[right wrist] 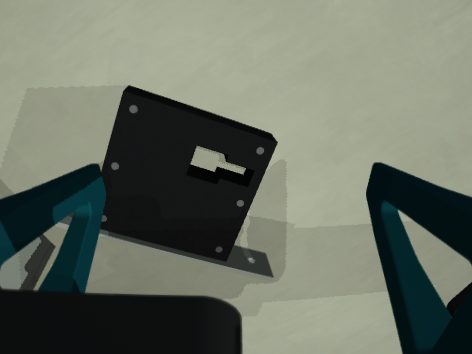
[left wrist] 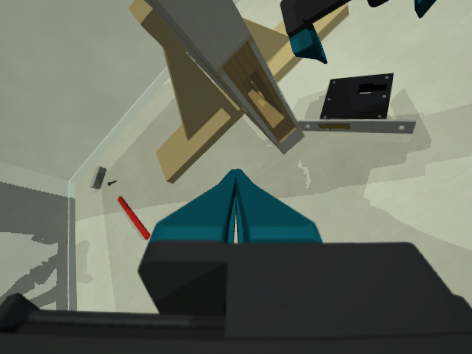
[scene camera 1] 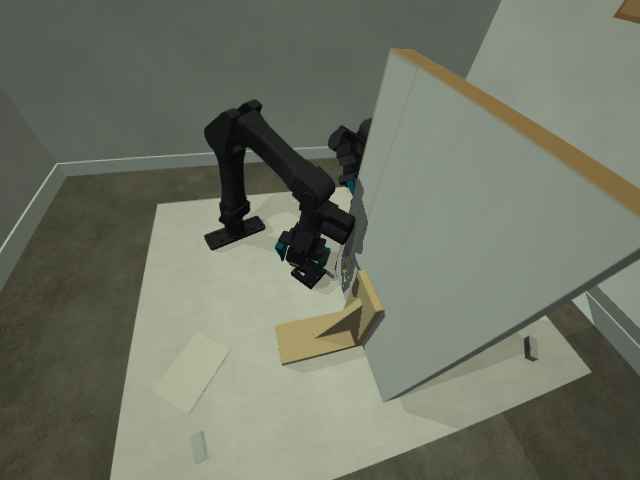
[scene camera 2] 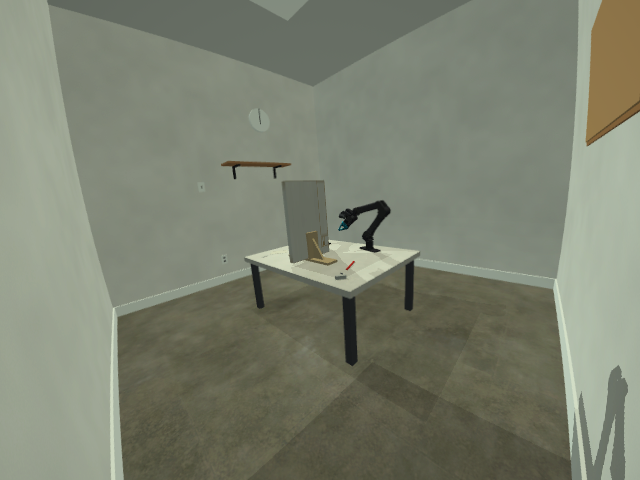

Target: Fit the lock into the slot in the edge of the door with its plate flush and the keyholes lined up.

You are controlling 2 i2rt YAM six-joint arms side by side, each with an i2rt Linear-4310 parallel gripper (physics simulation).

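The lock has a black case (scene camera 1: 311, 280) (left wrist: 345, 102) (right wrist: 160, 195) and a grey plate (scene camera 1: 329, 273) (left wrist: 367, 128) (right wrist: 260, 262). It lies on the table beside the door's slotted edge. The door (scene camera 1: 480, 222) (scene camera 2: 302, 222) (left wrist: 210, 30) stands upright; its slot (left wrist: 262, 102) shows bare wood. My right gripper (scene camera 1: 300, 262) (left wrist: 367, 38) (right wrist: 236, 178) is open above the lock, which sits toward the left finger in the right wrist view. My left gripper (scene camera 1: 352, 187) (scene camera 2: 341, 227) (left wrist: 235, 177) is shut and empty, high off the slotted edge, partly hidden by the door in scene camera 1.
Wooden supports (scene camera 1: 315, 341) (scene camera 2: 324, 260) (left wrist: 192, 147) brace the door on both faces. A red stick (scene camera 2: 350, 265) (left wrist: 133, 218), a grey block (scene camera 2: 340, 276) (left wrist: 99, 178) and a small dark piece (left wrist: 112, 183) lie on the table. A pale panel (scene camera 1: 192, 373) and small block (scene camera 1: 199, 446) lie lower left.
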